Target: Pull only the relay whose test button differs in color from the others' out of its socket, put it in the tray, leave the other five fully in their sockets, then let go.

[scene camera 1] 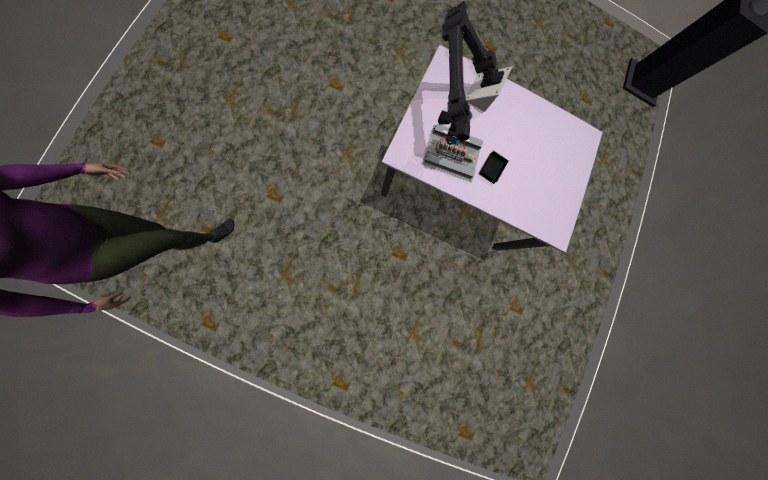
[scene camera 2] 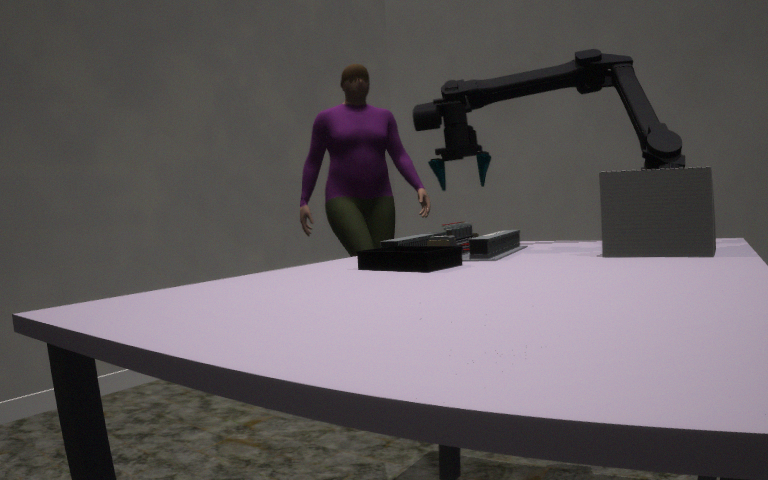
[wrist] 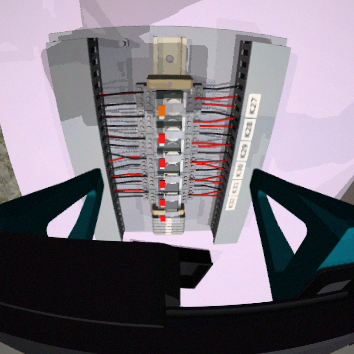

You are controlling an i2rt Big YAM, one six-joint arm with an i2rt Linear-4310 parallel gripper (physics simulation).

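Places are measured from the arm's base along level axes (x ahead, y left, z up), in millimetres.
Where they show: gripper, fingertip midpoint: (scene camera 1: 450,136) (scene camera 2: 463,188) (wrist: 176,176); arm's base at its link origin: (scene camera 1: 492,80) (scene camera 2: 669,202).
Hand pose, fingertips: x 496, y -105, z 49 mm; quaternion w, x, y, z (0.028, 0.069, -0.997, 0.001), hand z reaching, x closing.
Observation:
Things, the pixels of their top centre, and the offset from my fingertips. Level surfaces: height alone.
- relay with an orange test button, top centre: (wrist: 170,110) (scene camera 2: 466,221) dx +3, dy -15, dz -79 mm
- black tray at its top centre: (scene camera 2: 409,248) (wrist: 166,274) (scene camera 1: 495,166) dx -32, dy +331, dz -114 mm
- pink table at its surface level: dz -149 mm
The relay with an orange test button (wrist: 173,107) sits in the socket row at the K27 end, at the top of the row in the wrist view. The other five relays show red buttons (wrist: 161,138) and sit in line below it. The row stands on a panel (scene camera 1: 473,169) (wrist: 70,110) between two grey wire ducts. My gripper (scene camera 1: 456,139) (scene camera 2: 463,186) (wrist: 176,176) is open and empty, high above the panel, pointing down. The black tray (scene camera 1: 493,167) (scene camera 2: 408,261) (wrist: 199,257) stands beside the panel. In the wrist view it is partly hidden by my gripper body.
Red and black wires (wrist: 215,145) run from the sockets to both ducts. The pink table (scene camera 1: 543,169) (scene camera 2: 339,316) carries the panel, tray and arm's grey base block (scene camera 2: 656,212). A person in purple (scene camera 1: 45,243) (scene camera 2: 357,152) stands beyond the table.

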